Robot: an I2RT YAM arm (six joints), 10 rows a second.
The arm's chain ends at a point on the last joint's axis. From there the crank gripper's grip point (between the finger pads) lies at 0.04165 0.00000 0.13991 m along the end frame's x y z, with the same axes.
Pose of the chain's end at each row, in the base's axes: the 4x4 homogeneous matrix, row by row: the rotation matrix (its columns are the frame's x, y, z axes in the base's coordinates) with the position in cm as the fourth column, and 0 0 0 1 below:
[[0.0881, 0.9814, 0.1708, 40.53], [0.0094, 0.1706, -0.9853, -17.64], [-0.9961, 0.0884, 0.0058, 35.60], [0, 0, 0, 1]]
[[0.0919, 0.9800, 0.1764, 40.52], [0.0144, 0.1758, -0.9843, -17.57], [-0.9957, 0.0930, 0.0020, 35.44], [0, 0, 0, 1]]
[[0.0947, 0.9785, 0.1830, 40.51], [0.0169, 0.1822, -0.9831, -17.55], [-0.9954, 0.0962, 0.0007, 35.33], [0, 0, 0, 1]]
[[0.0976, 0.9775, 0.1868, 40.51], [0.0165, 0.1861, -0.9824, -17.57], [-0.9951, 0.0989, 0.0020, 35.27], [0, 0, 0, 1]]
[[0.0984, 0.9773, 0.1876, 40.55], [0.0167, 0.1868, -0.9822, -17.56], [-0.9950, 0.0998, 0.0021, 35.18], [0, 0, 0, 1]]
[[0.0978, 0.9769, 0.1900, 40.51], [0.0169, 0.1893, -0.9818, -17.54], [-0.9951, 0.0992, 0.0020, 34.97], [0, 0, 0, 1]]
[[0.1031, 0.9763, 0.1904, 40.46], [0.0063, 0.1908, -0.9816, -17.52], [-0.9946, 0.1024, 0.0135, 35.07], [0, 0, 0, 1]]
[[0.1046, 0.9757, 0.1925, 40.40], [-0.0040, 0.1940, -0.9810, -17.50], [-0.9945, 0.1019, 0.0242, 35.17], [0, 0, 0, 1]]
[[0.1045, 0.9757, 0.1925, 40.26], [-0.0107, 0.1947, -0.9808, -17.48], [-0.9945, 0.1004, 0.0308, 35.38], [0, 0, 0, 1]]
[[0.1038, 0.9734, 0.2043, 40.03], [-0.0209, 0.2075, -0.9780, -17.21], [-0.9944, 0.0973, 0.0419, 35.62], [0, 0, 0, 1]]
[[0.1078, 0.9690, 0.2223, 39.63], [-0.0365, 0.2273, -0.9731, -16.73], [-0.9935, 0.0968, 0.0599, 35.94], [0, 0, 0, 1]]
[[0.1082, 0.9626, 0.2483, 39.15], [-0.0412, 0.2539, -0.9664, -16.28], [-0.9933, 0.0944, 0.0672, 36.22], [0, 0, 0, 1]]
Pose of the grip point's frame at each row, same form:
[[0.0881, 0.9814, 0.1708, 43.29], [0.0094, 0.1706, -0.9853, -31.39], [-0.9961, 0.0884, 0.0058, 31.53], [0, 0, 0, 1]]
[[0.0919, 0.9800, 0.1764, 43.37], [0.0144, 0.1758, -0.9843, -31.28], [-0.9957, 0.0930, 0.0020, 31.32], [0, 0, 0, 1]]
[[0.0947, 0.9785, 0.1830, 43.46], [0.0169, 0.1822, -0.9831, -31.23], [-0.9954, 0.0962, 0.0007, 31.19], [0, 0, 0, 1]]
[[0.0976, 0.9775, 0.1868, 43.53], [0.0165, 0.1861, -0.9824, -31.25], [-0.9951, 0.0989, 0.0020, 31.15], [0, 0, 0, 1]]
[[0.0984, 0.9773, 0.1876, 43.58], [0.0167, 0.1868, -0.9822, -31.23], [-0.9950, 0.0998, 0.0021, 31.07], [0, 0, 0, 1]]
[[0.0978, 0.9769, 0.1900, 43.58], [0.0169, 0.1893, -0.9818, -31.21], [-0.9951, 0.0992, 0.0020, 30.85], [0, 0, 0, 1]]
[[0.1031, 0.9763, 0.1904, 43.55], [0.0063, 0.1908, -0.9816, -31.23], [-0.9946, 0.1024, 0.0135, 31.12], [0, 0, 0, 1]]
[[0.1046, 0.9757, 0.1925, 43.53], [-0.0040, 0.1940, -0.9810, -31.24], [-0.9945, 0.1019, 0.0242, 31.37], [0, 0, 0, 1]]
[[0.1045, 0.9757, 0.1925, 43.39], [-0.0107, 0.1947, -0.9808, -31.25], [-0.9945, 0.1004, 0.0308, 31.67], [0, 0, 0, 1]]
[[0.1038, 0.9734, 0.2043, 43.32], [-0.0209, 0.2075, -0.9780, -30.98], [-0.9944, 0.0973, 0.0419, 32.06], [0, 0, 0, 1]]
[[0.1078, 0.9690, 0.2223, 43.19], [-0.0365, 0.2273, -0.9731, -30.50], [-0.9935, 0.0968, 0.0599, 32.64], [0, 0, 0, 1]]
[[0.1082, 0.9626, 0.2483, 43.07], [-0.0412, 0.2539, -0.9664, -29.97], [-0.9933, 0.0944, 0.0672, 33.02], [0, 0, 0, 1]]

